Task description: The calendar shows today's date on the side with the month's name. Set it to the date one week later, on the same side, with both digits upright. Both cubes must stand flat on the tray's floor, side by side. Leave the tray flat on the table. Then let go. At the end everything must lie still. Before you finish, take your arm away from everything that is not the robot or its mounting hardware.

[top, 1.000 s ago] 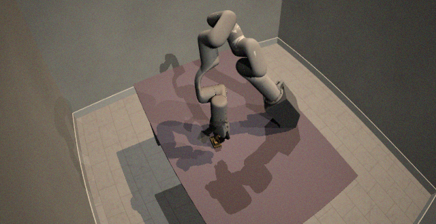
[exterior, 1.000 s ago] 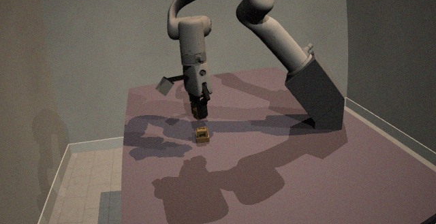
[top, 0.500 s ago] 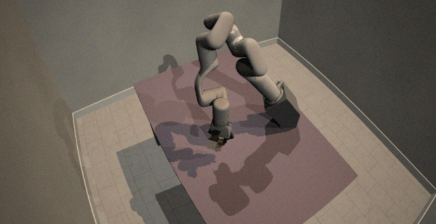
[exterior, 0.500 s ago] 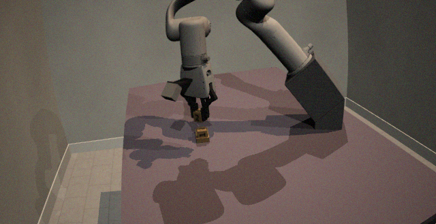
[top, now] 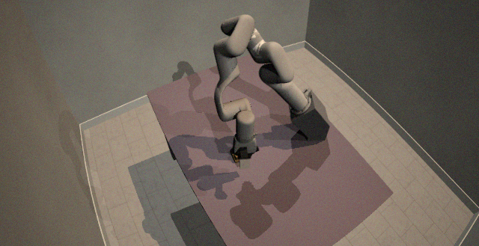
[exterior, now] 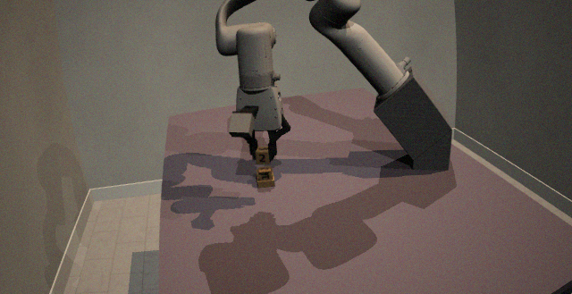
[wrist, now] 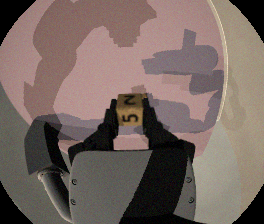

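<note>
Right now my hand is 3 cm past the tray, 9 cm to the left of it and 12 cm above it. The rest, counted from my hand: yellow digit cube: 1 cm below.
</note>
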